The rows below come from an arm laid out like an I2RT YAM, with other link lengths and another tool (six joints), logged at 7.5 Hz.
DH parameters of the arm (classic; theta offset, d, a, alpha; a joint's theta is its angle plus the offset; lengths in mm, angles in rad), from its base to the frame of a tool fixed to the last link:
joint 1: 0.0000 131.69 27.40 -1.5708
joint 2: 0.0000 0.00 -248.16 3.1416
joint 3: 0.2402 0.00 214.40 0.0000
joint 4: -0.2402 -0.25 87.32 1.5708
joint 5: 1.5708 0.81 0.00 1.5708
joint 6: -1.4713 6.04 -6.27 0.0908
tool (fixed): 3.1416 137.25 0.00 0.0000
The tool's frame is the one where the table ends.
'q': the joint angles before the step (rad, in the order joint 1, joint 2, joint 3, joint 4, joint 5, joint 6). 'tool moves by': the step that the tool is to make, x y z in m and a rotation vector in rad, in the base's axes. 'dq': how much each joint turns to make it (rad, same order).
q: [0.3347, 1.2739, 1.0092, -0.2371, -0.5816, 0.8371]
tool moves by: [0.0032, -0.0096, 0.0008, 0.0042, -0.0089, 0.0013]
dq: [-0.0421, -0.0005, -0.0003, -0.0040, -0.0386, -0.0240]
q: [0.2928, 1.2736, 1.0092, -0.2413, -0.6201, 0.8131]
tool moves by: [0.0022, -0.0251, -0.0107, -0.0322, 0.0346, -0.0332]
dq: [-0.0849, -0.0074, -0.0002, -0.0827, -0.0325, -0.0573]
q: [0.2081, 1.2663, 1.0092, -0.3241, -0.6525, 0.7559]
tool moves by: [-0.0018, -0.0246, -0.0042, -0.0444, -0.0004, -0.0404]
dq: [-0.0761, -0.0296, 0.0012, -0.0811, -0.0043, -0.0710]
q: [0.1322, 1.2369, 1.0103, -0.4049, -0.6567, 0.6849]
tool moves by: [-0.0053, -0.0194, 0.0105, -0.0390, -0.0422, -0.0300]
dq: [-0.0607, -0.0494, 0.0248, -0.0770, 0.0007, -0.0668]
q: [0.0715, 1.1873, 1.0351, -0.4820, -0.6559, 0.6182]
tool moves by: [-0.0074, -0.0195, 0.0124, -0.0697, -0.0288, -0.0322]
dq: [-0.0568, -0.0363, 0.0697, -0.1338, 0.0232, -0.0892]
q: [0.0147, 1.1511, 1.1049, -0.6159, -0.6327, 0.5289]
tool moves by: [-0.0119, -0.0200, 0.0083, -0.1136, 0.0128, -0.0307]
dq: [-0.0483, -0.0104, 0.1156, -0.2054, 0.0601, -0.1192]
